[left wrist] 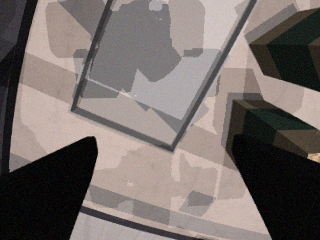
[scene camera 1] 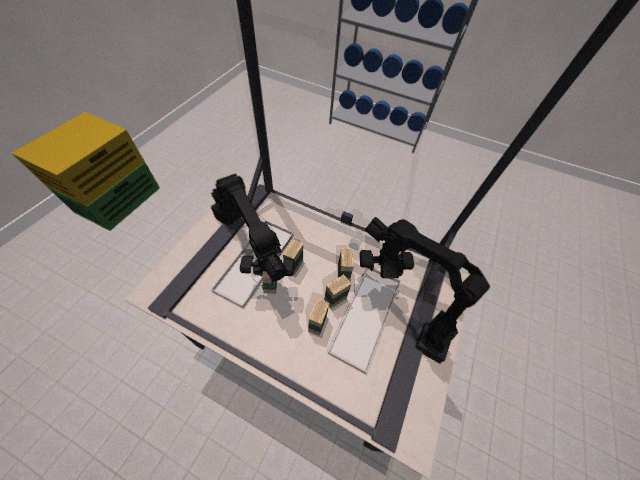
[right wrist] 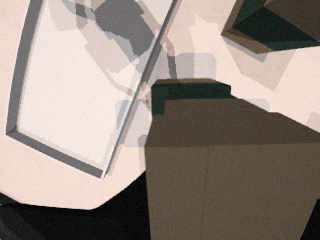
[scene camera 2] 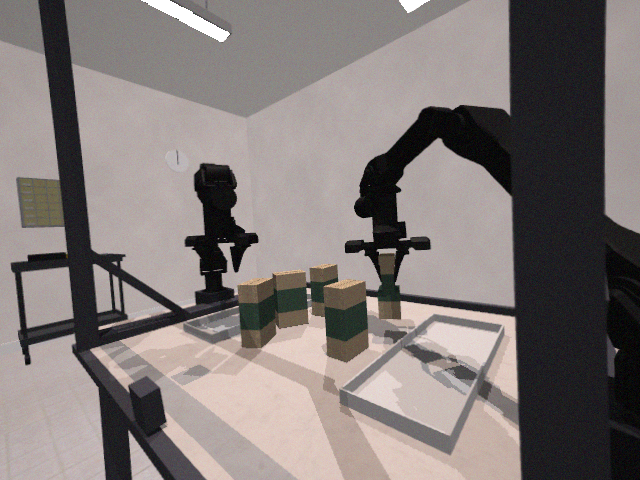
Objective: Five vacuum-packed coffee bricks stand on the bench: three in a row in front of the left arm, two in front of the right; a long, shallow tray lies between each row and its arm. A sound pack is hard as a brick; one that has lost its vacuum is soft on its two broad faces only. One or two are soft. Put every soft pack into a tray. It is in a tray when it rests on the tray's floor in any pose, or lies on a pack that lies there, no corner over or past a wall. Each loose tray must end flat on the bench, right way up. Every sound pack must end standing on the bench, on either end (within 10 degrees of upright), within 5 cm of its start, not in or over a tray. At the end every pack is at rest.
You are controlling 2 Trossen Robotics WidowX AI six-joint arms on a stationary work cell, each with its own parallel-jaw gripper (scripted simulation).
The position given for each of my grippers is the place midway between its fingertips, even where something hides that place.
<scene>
In view: my left gripper (scene camera 2: 223, 272), my right gripper (scene camera 2: 388, 281), a tray (scene camera 2: 426, 375) and a tray (scene camera 1: 354, 343).
My left gripper also shows in the left wrist view (left wrist: 166, 143) and in scene camera 1 (scene camera 1: 381, 270). My right gripper shows as well in the right wrist view (right wrist: 192, 161).
</scene>
